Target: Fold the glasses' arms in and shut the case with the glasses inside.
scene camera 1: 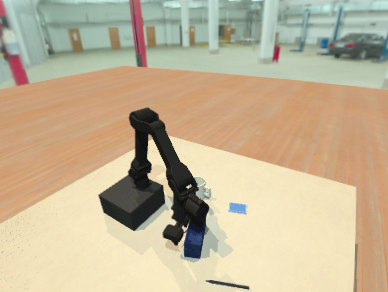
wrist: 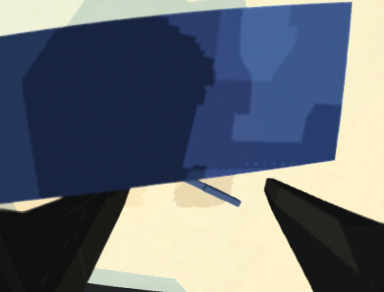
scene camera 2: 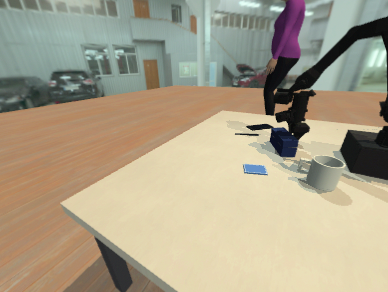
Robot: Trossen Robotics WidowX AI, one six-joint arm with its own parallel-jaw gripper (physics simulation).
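Places are measured from the arm's base along level axes (x back, y right, z up), in centimetres.
Where they show: gripper, fingertip midpoint: (wrist: 199,181); arm's base, origin of the base link: (scene camera 1: 142,185).
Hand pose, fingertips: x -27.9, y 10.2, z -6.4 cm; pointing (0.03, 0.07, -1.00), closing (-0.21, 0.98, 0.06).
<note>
Each offset is from my fingertips to the top centre of the thing. "spot": to the spot under its first point. Level surfaces: height alone.
The dark blue case (scene camera 1: 194,244) (scene camera 2: 284,142) (wrist: 285,95) stands on the table, and its top looks shut. A thin blue glasses arm (wrist: 220,194) sticks out from under its near long edge in the wrist view; the rest of the glasses does not show. My gripper (scene camera 1: 182,232) (scene camera 2: 300,131) (wrist: 199,181) is open and empty, low beside that long side of the case. The sticking-out arm lies between the two spread fingers in the wrist view. The case's edge hides the left fingertip; whether it touches the case I cannot tell.
A grey-white mug @(spot: dx +5.8, dy -24.9, dz +4.1 cm) (scene camera 1: 200,186) (scene camera 2: 325,174) and a small blue card @(dx -11.5, dy -28.4, dz -3.6 cm) (scene camera 1: 238,208) (scene camera 2: 255,169) are on the pale table top @(dz -4.1 cm) (scene camera 1: 300,240) (scene camera 2: 165,210). A dark pen @(dx -21.6, dy +6.2, dz -3.2 cm) (scene camera 1: 227,284) (scene camera 2: 247,134) and a black phone @(dx -17.4, dy +22.8, dz -3.3 cm) (scene camera 2: 259,127) lie past the case.
</note>
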